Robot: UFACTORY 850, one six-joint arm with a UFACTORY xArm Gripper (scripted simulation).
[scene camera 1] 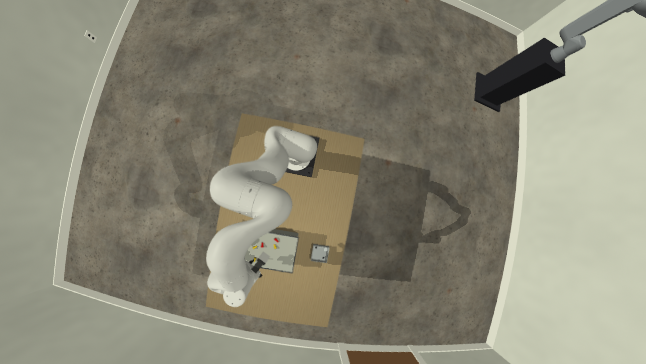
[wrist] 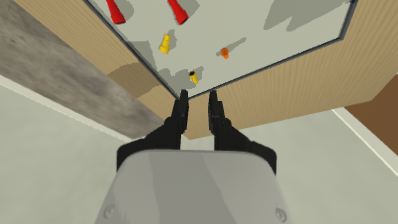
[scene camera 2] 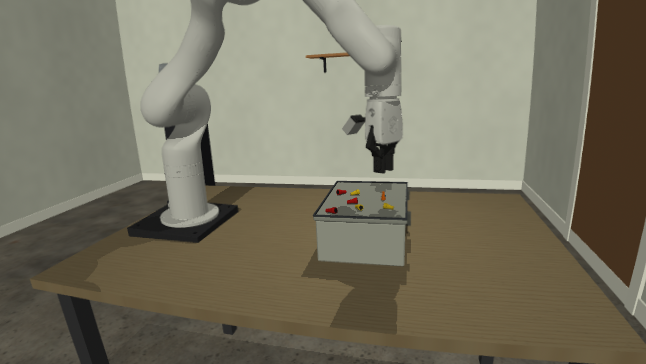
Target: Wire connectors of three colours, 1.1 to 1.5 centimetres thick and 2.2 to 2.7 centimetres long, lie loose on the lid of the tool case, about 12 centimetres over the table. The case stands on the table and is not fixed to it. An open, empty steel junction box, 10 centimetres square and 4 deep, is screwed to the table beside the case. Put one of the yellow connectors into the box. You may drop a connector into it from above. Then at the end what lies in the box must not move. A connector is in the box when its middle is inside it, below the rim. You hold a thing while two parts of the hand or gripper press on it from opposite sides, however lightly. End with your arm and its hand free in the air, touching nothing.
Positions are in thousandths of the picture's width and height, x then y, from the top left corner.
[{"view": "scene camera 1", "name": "grey tool case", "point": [437, 713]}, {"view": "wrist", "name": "gripper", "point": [499, 440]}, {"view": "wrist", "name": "grey tool case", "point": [642, 194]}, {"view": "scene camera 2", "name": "gripper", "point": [594, 471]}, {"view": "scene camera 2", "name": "grey tool case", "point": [580, 647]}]
